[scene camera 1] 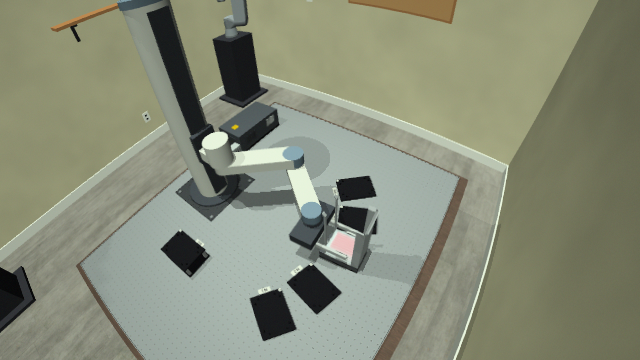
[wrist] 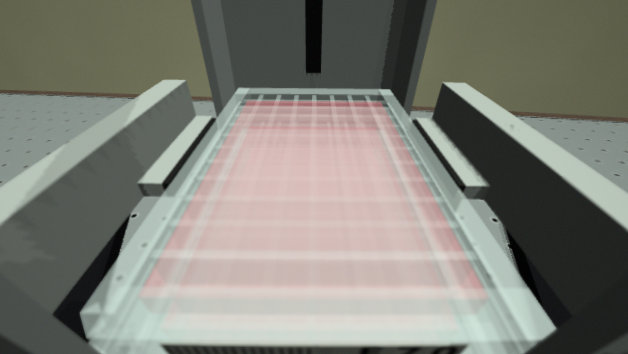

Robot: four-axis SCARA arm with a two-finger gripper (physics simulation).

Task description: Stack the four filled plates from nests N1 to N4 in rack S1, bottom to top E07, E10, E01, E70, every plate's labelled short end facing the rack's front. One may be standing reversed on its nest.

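Places are measured from the arm's base along level axes (x ahead, y left, z up), in centimetres.
Pixels of known places: gripper, fingertip midpoint: (scene camera 1: 353,245) (wrist: 314,105); arm's base, origin of the base link: (scene camera 1: 214,187).
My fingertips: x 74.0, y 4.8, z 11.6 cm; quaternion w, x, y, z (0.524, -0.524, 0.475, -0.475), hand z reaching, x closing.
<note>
For each thing: its top centre in the pictures, then the offset to it from my fingertips. "pt": a spot on its surface instead.
- clear plate with pink filling, middle of its top: (wrist: 314,146) (scene camera 1: 346,244) dx -2.3, dy -0.2, dz -0.6 cm
- rack S1, middle of its top: (scene camera 1: 349,211) dx -3.0, dy -0.3, dz +18.9 cm
- black fixture, middle of its top: (scene camera 1: 181,247) dx -54.7, dy -38.0, dz -3.3 cm
- dark grey box, surface spot: (scene camera 1: 250,122) pt dx -81.4, dy +32.7, dz +1.2 cm
A clear plate with pink filling (scene camera 1: 343,243) (wrist: 313,200) lies level low inside the rack. My gripper (scene camera 1: 346,245) (wrist: 314,105) is shut on its long sides, one finger on each side. The plate's far short end is near the back panel of rack S1 (scene camera 1: 361,250) (wrist: 270,45). Its near short end faces the wrist camera and carries a dark-printed label, cut off at the bottom edge of the wrist view. More grid lines and pink show through it; how many plates lie beneath, and whether it touches them, I cannot tell.
Black nests (scene camera 1: 272,314) (scene camera 1: 314,288) (scene camera 1: 356,188) (scene camera 1: 352,218) stand around the rack and show no plate. Another black fixture (scene camera 1: 185,252) stands at the left. Thin front posts (scene camera 1: 336,210) rise beside the gripper. A dark grey box (scene camera 1: 250,122) stands behind the arm.
</note>
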